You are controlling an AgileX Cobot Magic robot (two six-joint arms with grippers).
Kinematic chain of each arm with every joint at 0, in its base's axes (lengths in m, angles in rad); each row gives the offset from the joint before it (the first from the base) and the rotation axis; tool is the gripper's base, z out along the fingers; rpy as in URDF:
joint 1: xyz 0 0 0.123 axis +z
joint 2: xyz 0 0 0 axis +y
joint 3: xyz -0.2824 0 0.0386 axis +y
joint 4: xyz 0.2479 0 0.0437 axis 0.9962 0 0.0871
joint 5: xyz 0 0 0 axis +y
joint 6: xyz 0.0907 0 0.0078 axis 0.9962 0 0.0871
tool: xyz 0 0 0 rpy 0 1.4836 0
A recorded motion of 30 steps. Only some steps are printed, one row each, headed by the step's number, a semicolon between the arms.
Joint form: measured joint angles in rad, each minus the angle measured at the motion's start. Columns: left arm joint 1, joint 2, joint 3, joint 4, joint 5, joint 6; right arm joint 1, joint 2, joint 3, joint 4, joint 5, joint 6.
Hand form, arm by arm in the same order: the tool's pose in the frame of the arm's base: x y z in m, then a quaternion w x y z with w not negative. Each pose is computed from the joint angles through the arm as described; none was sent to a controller.
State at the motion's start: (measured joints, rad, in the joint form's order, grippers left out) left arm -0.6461 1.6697 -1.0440 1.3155 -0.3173 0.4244; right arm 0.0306 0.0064 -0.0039 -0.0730 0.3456 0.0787
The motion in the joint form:
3: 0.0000 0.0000 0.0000 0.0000 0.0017 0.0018; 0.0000 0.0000 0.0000 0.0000 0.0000 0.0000
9: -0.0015 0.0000 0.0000 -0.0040 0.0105 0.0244; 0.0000 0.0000 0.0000 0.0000 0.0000 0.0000
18: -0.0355 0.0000 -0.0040 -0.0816 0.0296 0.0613; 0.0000 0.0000 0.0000 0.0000 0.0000 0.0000
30: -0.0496 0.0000 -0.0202 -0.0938 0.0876 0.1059; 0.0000 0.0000 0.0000 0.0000 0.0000 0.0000
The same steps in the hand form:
3: 0.2797 -0.2450 0.2521 0.51442 0.80804 0.23913 0.15893; 0.0538 -0.0006 0.1830 0.60948 -0.00064 0.79280 0.00258
9: 0.2799 -0.2449 0.2519 0.51095 0.81042 0.23331 0.16649; 0.0538 -0.0006 0.1830 0.60948 -0.00064 0.79280 0.00258
18: 0.2742 -0.2537 0.2542 0.51966 0.80388 0.24010 0.16149; 0.0538 -0.0006 0.1830 0.60948 -0.00064 0.79280 0.00258
30: 0.2758 -0.2555 0.2572 0.50719 0.80769 0.23452 0.18812; 0.0538 -0.0006 0.1830 0.60948 -0.00064 0.79280 0.00258

